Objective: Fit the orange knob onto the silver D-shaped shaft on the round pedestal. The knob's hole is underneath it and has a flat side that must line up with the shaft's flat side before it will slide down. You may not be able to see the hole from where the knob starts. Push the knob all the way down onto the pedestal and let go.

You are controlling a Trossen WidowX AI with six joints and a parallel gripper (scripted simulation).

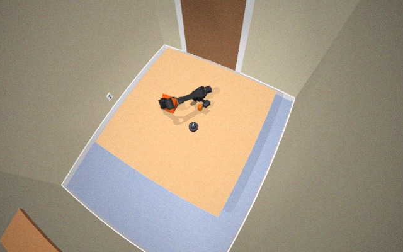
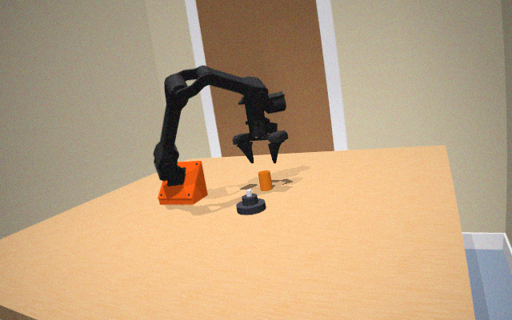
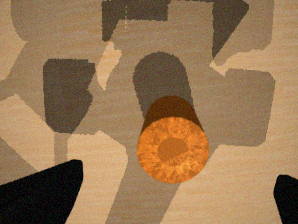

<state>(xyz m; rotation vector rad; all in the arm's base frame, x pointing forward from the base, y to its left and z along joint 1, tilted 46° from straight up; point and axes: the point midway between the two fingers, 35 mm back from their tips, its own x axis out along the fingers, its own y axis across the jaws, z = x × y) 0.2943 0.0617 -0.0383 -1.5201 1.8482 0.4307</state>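
Right now the orange knob is 50 mm below my gripper tip. From my gripper tip the other things lie so: round pedestal: 190 mm to the right, 60 mm below, 10 mm ahead.
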